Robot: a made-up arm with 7 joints. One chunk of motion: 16 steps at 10 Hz.
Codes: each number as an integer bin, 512 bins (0 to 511) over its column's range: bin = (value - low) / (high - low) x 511, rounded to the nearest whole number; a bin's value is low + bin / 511 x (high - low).
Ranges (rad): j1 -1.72..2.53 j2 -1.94..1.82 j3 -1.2..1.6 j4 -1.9..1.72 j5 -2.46..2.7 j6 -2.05..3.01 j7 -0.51..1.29
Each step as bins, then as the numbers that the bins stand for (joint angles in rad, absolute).
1 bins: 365 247 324 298 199 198 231
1 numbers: 1.3157 -0.1225 0.5753 0.2111 -0.4505 -0.0894 0.3037
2 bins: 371 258 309 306 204 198 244
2 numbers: 1.3656 -0.0416 0.4932 0.2677 -0.4000 -0.0894 0.3495
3 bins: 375 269 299 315 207 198 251
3 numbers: 1.3989 0.0393 0.4384 0.3315 -0.3697 -0.0894 0.3741
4 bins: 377 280 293 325 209 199 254
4 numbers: 1.4155 0.1203 0.4055 0.4023 -0.3495 -0.0795 0.3847
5 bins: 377 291 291 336 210 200 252
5 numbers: 1.4155 0.2012 0.3945 0.4803 -0.3395 -0.0696 0.3777
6 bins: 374 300 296 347 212 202 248
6 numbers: 1.3906 0.2674 0.4219 0.5582 -0.3193 -0.0498 0.3636
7 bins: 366 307 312 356 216 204 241
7 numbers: 1.3240 0.3189 0.5096 0.6220 -0.2789 -0.0300 0.3389
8 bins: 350 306 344 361 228 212 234
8 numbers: 1.1910 0.3116 0.6849 0.6574 -0.1577 0.0493 0.3143
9 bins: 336 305 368 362 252 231 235
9 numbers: 1.0745 0.3042 0.8164 0.6645 0.0847 0.2374 0.3178
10 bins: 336 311 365 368 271 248 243
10 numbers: 1.0745 0.3484 0.8000 0.7070 0.2765 0.4057 0.3460
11 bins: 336 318 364 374 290 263 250
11 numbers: 1.0745 0.3999 0.7945 0.7495 0.4684 0.5543 0.3706
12 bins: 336 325 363 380 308 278 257
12 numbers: 1.0745 0.4514 0.7890 0.7920 0.6501 0.7028 0.3953
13 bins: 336 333 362 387 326 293 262
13 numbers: 1.0745 0.5103 0.7836 0.8416 0.8319 0.8513 0.4129
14 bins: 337 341 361 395 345 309 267
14 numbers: 1.0828 0.5691 0.7781 0.8982 1.0238 1.0098 0.4305
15 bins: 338 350 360 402 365 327 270
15 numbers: 1.0912 0.6353 0.7726 0.9478 1.2257 1.1880 0.4411
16 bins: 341 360 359 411 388 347 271
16 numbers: 1.1161 0.7089 0.7671 1.0116 1.4580 1.3860 0.4446
